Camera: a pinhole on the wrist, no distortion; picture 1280 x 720 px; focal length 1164.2 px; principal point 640.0 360.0 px. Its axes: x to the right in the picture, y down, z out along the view. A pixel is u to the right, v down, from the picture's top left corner.
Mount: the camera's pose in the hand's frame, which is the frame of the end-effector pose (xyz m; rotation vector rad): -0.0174 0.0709 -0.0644 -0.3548 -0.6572 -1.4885
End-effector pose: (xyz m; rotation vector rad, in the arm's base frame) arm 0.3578 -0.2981 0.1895 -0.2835 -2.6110 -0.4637
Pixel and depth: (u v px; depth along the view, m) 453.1 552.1 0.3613
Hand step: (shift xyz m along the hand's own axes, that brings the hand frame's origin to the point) -0.0229 0.3378 0.1929
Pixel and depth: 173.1 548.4 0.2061
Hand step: -0.0190 0.2627 0.0524
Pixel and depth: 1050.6 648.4 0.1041
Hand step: -0.0129 0.1058 0.0433
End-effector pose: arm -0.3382 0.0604 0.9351 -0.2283 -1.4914 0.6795
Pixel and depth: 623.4 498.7 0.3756
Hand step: -0.0425 0.3032 0.2331
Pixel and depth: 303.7 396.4 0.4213
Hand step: -0.0767 0.4210 0.1933
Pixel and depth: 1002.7 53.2 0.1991
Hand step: -0.1084 0.1365 0.1190
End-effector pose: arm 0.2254 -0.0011 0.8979 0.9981 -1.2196 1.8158
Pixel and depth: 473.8 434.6 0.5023
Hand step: -0.0752 0.4310 0.2898
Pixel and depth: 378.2 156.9 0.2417
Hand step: -0.1010 0.2556 0.0841
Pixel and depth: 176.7 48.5 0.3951
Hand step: -0.1870 0.4246 0.1308
